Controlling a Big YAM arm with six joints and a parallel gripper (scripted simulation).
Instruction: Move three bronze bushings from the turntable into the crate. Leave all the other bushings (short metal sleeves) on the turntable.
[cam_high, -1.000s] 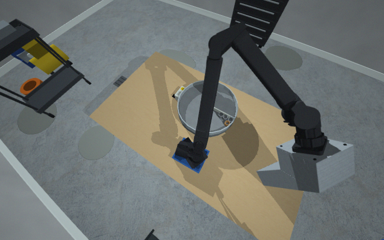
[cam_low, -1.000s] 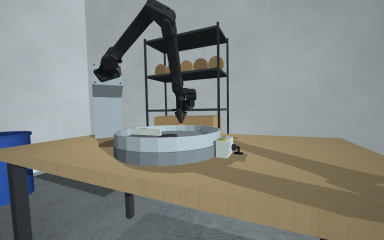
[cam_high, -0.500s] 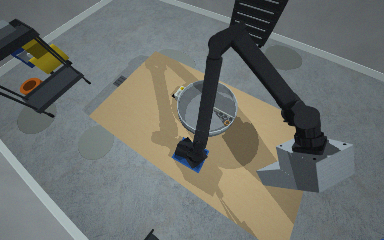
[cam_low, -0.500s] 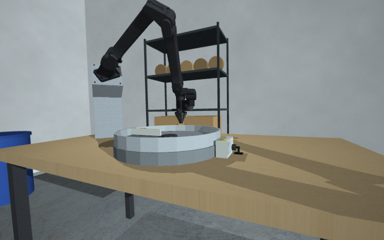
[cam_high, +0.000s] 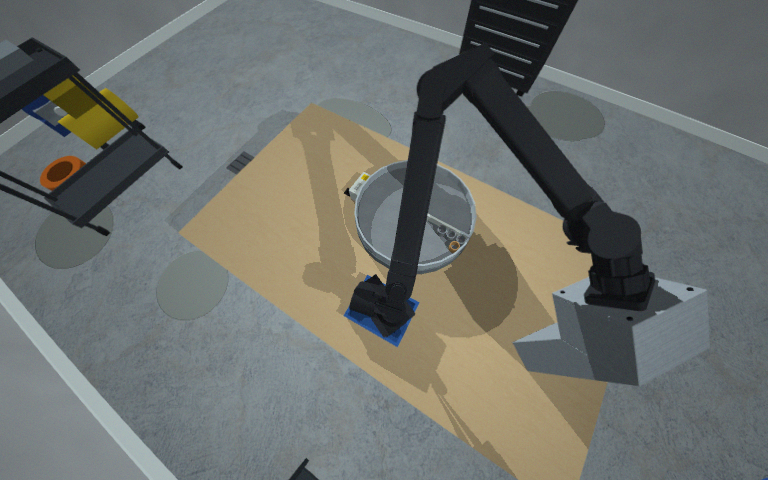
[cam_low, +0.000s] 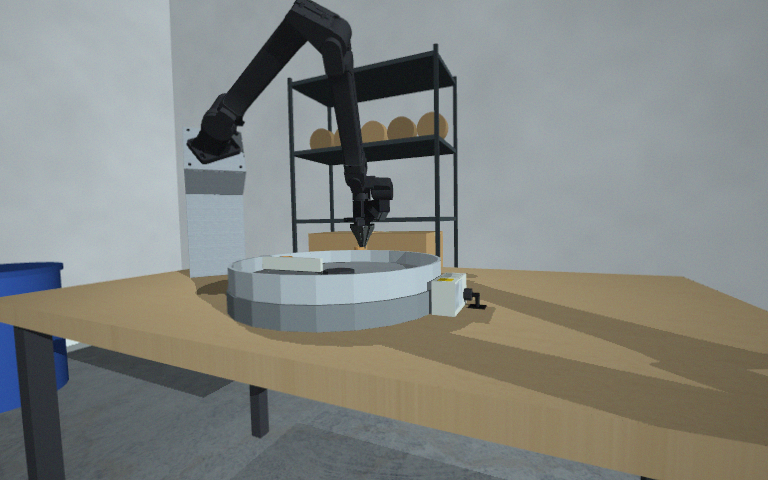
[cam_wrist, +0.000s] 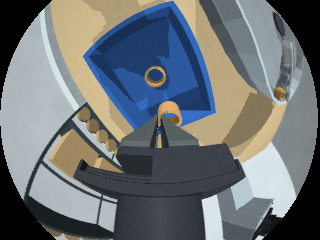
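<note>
Right now my hand is 6 cm above the blue crate, 4 cm short of it and 2 cm to the left of it. Also, from my hand: grey turntable: 37 cm to the right, 9 cm ahead, 3 cm below.
</note>
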